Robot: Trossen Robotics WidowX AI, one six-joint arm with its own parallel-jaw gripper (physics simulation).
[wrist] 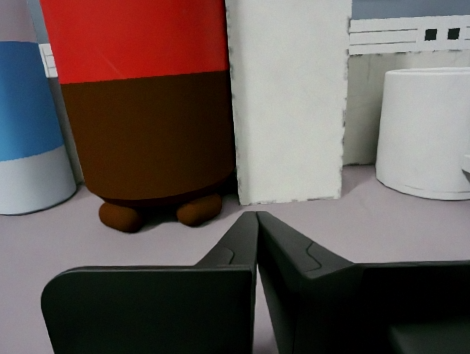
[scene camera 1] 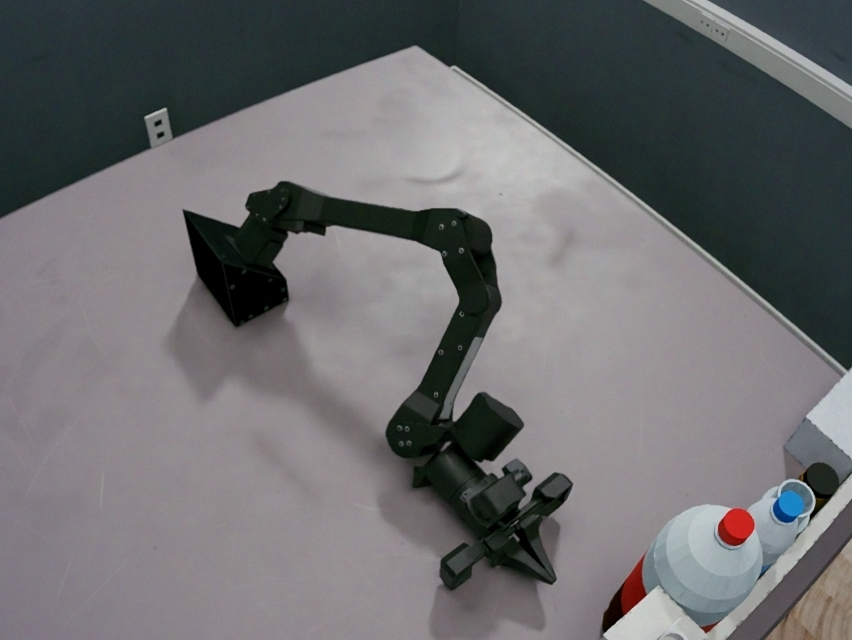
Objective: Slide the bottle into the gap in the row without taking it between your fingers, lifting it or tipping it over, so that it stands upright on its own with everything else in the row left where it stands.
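Frame: origin at the arm's base, x back, y right, z up, level; centimetres.
Seen in the pictures: gripper, between the fingertips: [wrist: 254,222] [scene camera 1: 554,582]; arm's base, origin of its link: [scene camera 1: 248,254].
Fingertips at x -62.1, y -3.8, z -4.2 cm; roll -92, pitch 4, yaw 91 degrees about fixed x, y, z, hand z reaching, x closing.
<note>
Offsets run from my fingertips to a thing's middle.
A large bottle @(dy -6.1, dx -11.0, dz +11.0 cm) [scene camera 1: 702,561] [wrist: 150,125] with a red cap, pale shoulders, red label and dark brown base stands upright in the row. A white carton @(dy +3.1, dx -13.1, dz +8.8 cm) [scene camera 1: 652,615] [wrist: 290,110] stands right beside it. In the wrist view a gap shows between the carton and a white mug @(dy +14.9, dx -10.1, dz +0.3 cm) [wrist: 425,135] on the right. A smaller bottle @(dy -18.3, dx -13.1, dz +6.8 cm) [scene camera 1: 770,529] [wrist: 30,110] with a blue cap and blue band stands on the large bottle's other side. My gripper [scene camera 1: 553,580] [wrist: 254,222] is shut and empty, low in front of the row, its tips apart from the bottles and carton.
Beyond the blue-capped bottle stand a white ring-rimmed vessel @(dy -26.0, dx -13.1, dz +2.6 cm) [scene camera 1: 803,489], a dark-lidded jar @(dy -34.7, dx -13.8, dz +0.5 cm) [scene camera 1: 821,479] and a white and grey box @(dy -49.3, dx -11.3, dz +0.0 cm) [scene camera 1: 819,440]. A low pale wall [scene camera 1: 792,559] [wrist: 362,110] runs behind the row. The row's far right part is cut off in the wrist view.
</note>
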